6 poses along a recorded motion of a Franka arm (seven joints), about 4.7 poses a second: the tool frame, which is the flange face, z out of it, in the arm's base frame.
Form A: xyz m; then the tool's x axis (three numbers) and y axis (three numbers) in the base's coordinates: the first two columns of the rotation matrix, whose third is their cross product.
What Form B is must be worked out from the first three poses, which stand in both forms.
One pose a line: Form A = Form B
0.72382 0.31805 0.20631 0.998 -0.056 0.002 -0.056 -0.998 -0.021 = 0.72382 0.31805 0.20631; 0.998 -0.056 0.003; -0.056 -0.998 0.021; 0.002 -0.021 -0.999
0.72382 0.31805 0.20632 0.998 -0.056 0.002 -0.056 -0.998 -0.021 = 0.72382 0.31805 0.20632; 0.998 -0.056 0.003; -0.056 -0.998 0.021; 0.002 -0.021 -0.999
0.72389 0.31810 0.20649 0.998 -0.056 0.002 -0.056 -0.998 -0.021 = 0.72389 0.31810 0.20649; 0.998 -0.056 0.003; -0.056 -0.998 0.021; 0.002 -0.021 -0.999
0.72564 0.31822 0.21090 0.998 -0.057 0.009 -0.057 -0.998 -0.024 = 0.72564 0.31822 0.21090; 0.998 -0.057 0.010; -0.057 -0.998 0.023; 0.009 -0.024 -0.999
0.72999 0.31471 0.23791 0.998 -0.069 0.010 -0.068 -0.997 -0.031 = 0.72999 0.31471 0.23791; 0.998 -0.068 0.012; -0.069 -0.997 0.030; 0.010 -0.031 -1.000
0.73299 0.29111 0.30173 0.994 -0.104 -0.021 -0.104 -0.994 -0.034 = 0.73299 0.29111 0.30173; 0.994 -0.104 -0.017; -0.104 -0.994 0.036; -0.021 -0.034 -0.999
